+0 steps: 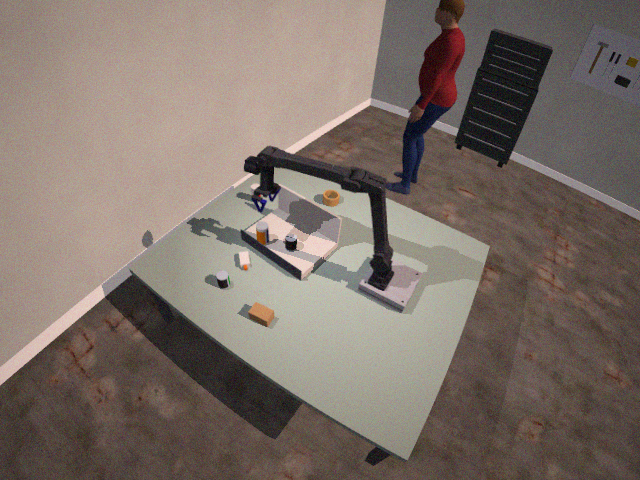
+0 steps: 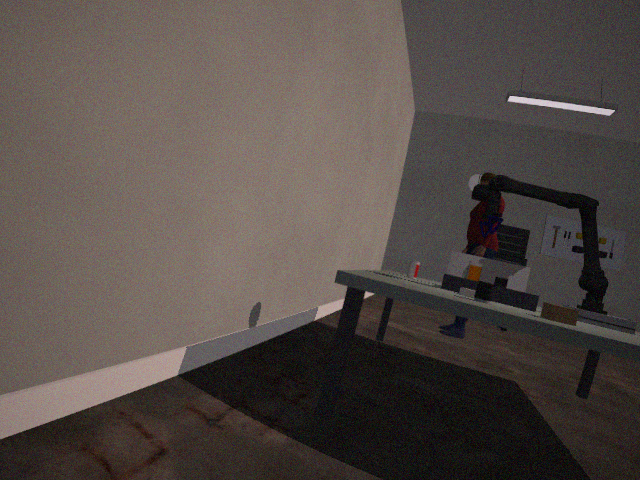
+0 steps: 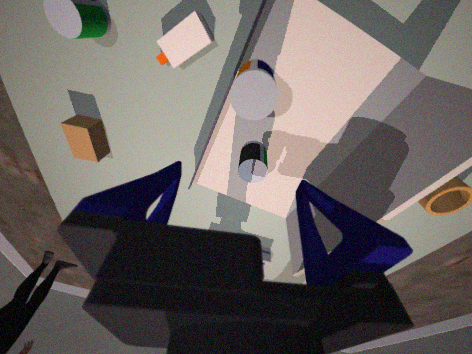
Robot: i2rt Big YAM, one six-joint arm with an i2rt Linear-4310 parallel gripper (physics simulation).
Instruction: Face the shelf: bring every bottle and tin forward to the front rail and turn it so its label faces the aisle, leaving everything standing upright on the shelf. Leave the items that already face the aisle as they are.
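Frame: origin at the arm's base, x up, y back, z right, level; centimetres.
Seen in the pictures: gripper, fingertip midpoint: (image 1: 266, 206) (image 2: 487, 235) (image 3: 241, 177); arm's base at its link origin: (image 1: 380, 278) (image 2: 591, 311).
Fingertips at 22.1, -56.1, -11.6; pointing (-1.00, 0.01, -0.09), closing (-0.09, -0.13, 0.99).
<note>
Pixels of each thing's top centre, then the offset from my fingertips to it, as dx, dy, dz. "*": a spot on its surface instead.
- dark front rail at a spot on its surface: (image 1: 279, 259) * -22.7, +11.5, -5.5
- orange bottle at its top centre: (image 3: 253, 97) (image 1: 262, 225) (image 2: 476, 262) -12.8, -2.6, -0.3
- white top at a spot on its surface: (image 3: 254, 95) * -12.8, -2.8, -0.3
- small black tin at its top centre: (image 3: 252, 171) (image 1: 291, 237) (image 2: 501, 277) -16.7, +10.9, +4.6
- black-and-green tin at its top centre: (image 3: 62, 16) (image 1: 222, 275) -20.5, -2.2, -29.8
- white box at its top centre: (image 3: 178, 45) (image 2: 473, 290) (image 1: 244, 259) -24.7, -3.1, -14.0
- orange block at its top centre: (image 3: 80, 143) (image 2: 561, 306) (image 1: 261, 311) -22.5, +22.5, -33.3
- orange ring at its top centre: (image 3: 449, 202) (image 1: 331, 194) -22.5, +5.7, +51.8
- red-and-white can at its top centre: (image 2: 415, 261) -17.9, -30.2, +26.9
The white shelf (image 1: 312, 264) (image 3: 325, 50) has a dark front rail (image 1: 279, 259) (image 2: 516, 299). An orange bottle (image 1: 262, 233) (image 2: 474, 272) with a white top (image 3: 254, 95) stands upright close behind the rail; its orange side shows towards the rail, with white and navy beside it. A small black tin (image 1: 291, 242) (image 2: 499, 282) (image 3: 252, 162) with a pale top stands upright farther back from the rail; a green strip shows on its side away from the rail. Which side is each label is unclear. My gripper (image 1: 266, 204) (image 2: 491, 227) (image 3: 241, 177) is open and empty, above the shelf's far end.
Outside the shelf are a black-and-green tin (image 1: 222, 279) (image 3: 90, 20), a white box (image 1: 244, 259) (image 3: 185, 40) with an orange tip, an orange block (image 1: 261, 314) (image 2: 559, 313) (image 3: 80, 140), an orange ring (image 1: 331, 202) and a red-and-white can (image 2: 416, 269). A person (image 1: 442, 67) stands beyond the table.
</note>
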